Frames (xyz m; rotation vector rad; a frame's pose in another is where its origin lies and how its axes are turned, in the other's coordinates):
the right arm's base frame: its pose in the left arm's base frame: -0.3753 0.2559 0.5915 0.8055 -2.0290 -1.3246
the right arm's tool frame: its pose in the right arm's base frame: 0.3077 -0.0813 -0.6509 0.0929 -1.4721 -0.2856
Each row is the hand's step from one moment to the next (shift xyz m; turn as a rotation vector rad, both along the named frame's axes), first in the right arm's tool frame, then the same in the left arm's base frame.
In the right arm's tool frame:
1: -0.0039 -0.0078 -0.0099 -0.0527 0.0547 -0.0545
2: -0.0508 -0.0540 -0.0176 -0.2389 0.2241 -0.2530
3: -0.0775 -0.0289 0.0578 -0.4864 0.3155 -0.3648
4: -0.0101 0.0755 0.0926 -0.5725 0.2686 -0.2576
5: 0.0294 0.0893 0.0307 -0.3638 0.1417 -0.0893
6: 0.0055 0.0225 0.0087 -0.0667 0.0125 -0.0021
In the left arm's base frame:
1: 0.0007 -0.0126 -0.0037 -0.0152 -0.0488 0.0783
2: 0.0500 -0.0553 -0.0161 -0.0618 -0.2347 0.3353
3: 0.0998 0.0050 0.0142 0.0163 -0.4017 0.5546
4: 0.0258 0.0993 0.0620 0.1570 -0.3654 0.5550
5: -0.0424 0.0694 0.0563 0.1529 -0.1803 0.3233
6: -0.0088 0.0175 0.0152 0.0416 -0.0259 0.0470

